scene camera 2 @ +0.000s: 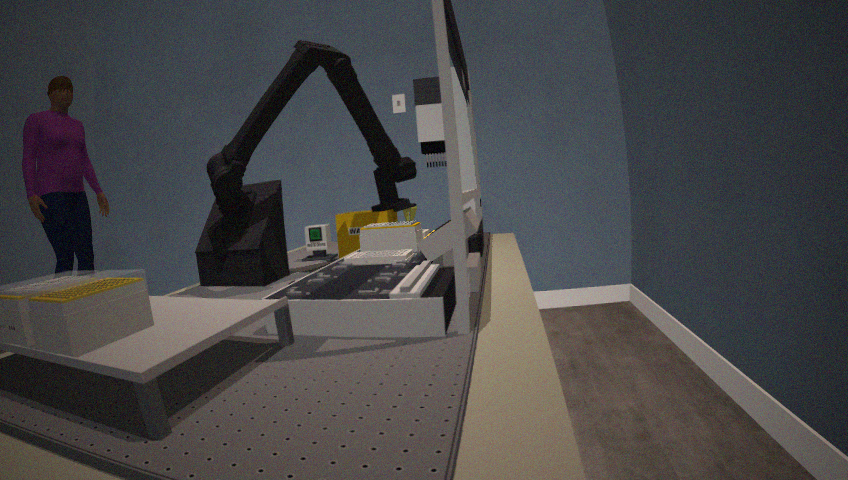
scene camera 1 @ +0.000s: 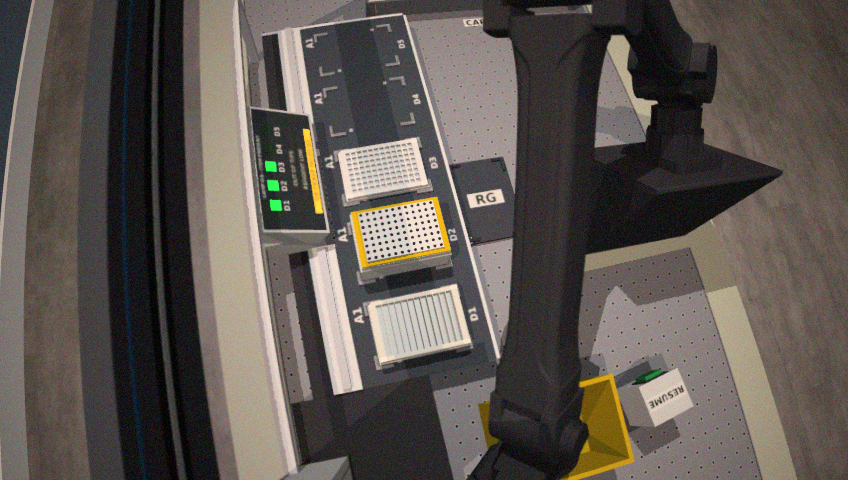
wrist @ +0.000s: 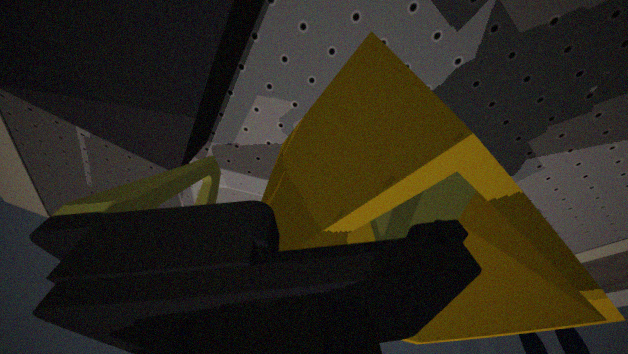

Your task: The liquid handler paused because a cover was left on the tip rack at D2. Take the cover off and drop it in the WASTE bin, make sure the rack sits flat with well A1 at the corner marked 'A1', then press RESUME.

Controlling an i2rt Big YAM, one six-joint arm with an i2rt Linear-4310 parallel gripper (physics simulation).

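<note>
The tip rack with a yellow rim stands in slot D2 of the dark deck. Its dotted top is bare, and I see no cover on it. The 'A1' mark is at its left side. The yellow WASTE bin stands at the near end of the breadboard. My gripper is open and empty, low at the bin's rim, with one finger inside the bin and the other outside it. In the overhead view the arm hides the gripper. The RESUME box with its green button stands right of the bin.
A white well plate sits in D3 and a ribbed reservoir in D1. A status panel shows three green lights. A dark pad marked RG lies beside the deck. A person stands far left, behind a table with boxes.
</note>
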